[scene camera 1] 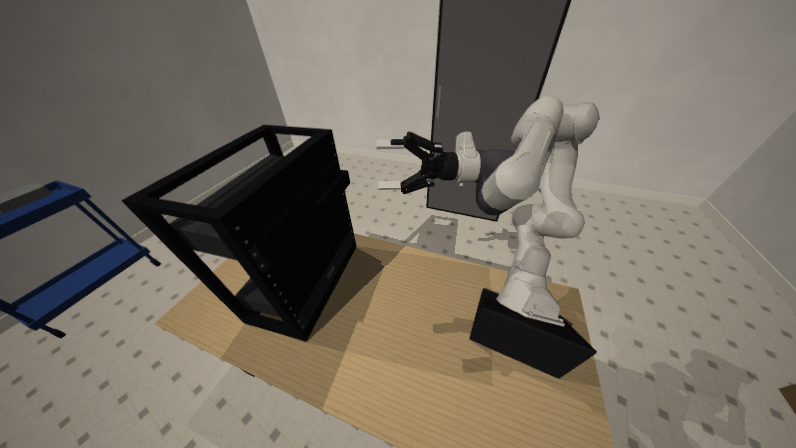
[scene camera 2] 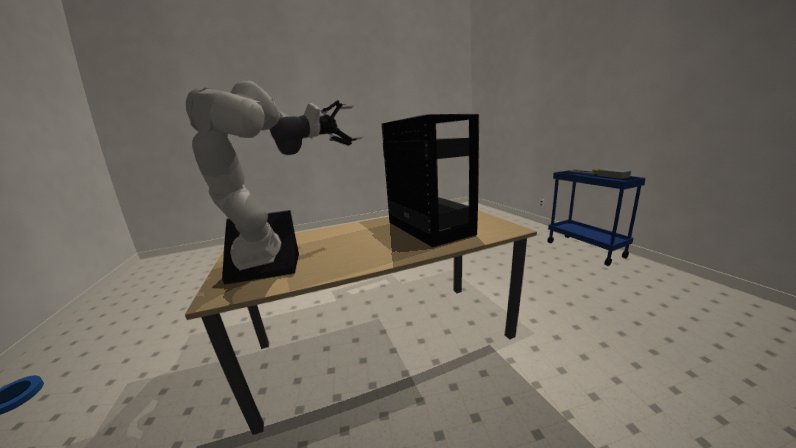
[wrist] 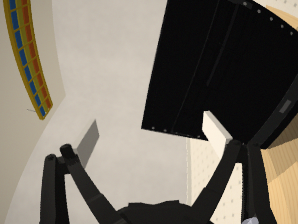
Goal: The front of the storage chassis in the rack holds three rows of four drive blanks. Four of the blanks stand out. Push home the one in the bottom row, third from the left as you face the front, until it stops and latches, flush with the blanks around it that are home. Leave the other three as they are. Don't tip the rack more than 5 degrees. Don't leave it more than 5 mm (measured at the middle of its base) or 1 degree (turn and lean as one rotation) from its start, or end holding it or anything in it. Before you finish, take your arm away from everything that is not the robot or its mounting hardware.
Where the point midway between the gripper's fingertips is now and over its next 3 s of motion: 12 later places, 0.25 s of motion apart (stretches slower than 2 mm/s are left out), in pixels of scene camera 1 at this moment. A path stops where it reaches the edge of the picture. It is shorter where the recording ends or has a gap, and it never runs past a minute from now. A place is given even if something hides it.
My gripper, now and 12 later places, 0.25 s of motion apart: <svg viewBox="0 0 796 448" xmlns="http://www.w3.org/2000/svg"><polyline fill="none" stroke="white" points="377,166 378,174 380,182 382,189 384,192 386,195 387,197 388,198 388,199 388,199 388,199 388,199 385,199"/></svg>
